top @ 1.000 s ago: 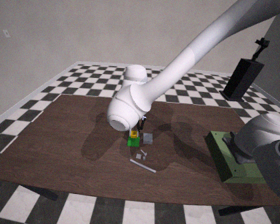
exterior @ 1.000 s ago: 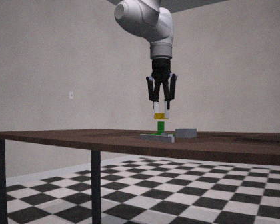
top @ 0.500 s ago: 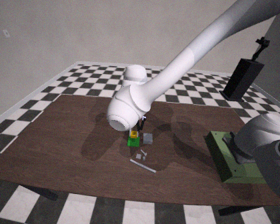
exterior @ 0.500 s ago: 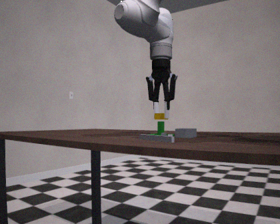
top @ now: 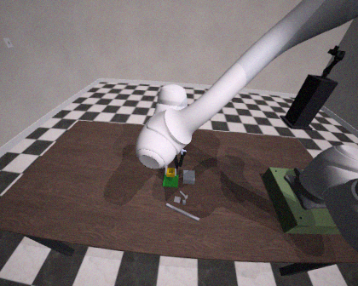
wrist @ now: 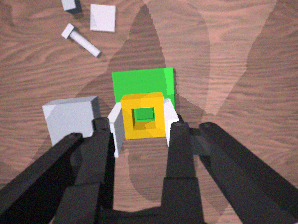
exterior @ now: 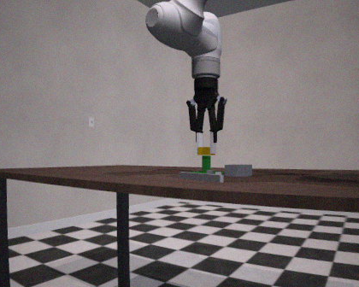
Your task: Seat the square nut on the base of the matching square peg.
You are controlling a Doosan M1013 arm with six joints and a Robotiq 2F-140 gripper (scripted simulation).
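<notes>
Right now the pale grey block is 100 mm behind my hand, 20 mm to the right of it and 80 mm below it. The rest, counted from my hand: flat square (40 mm behind, 110 mm to the left, 100 mm below); grey bolt (70 mm behind, 90 mm to the left, 90 mm below); grey bar (60 mm behind, 170 mm to the left, 90 mm below).
</notes>
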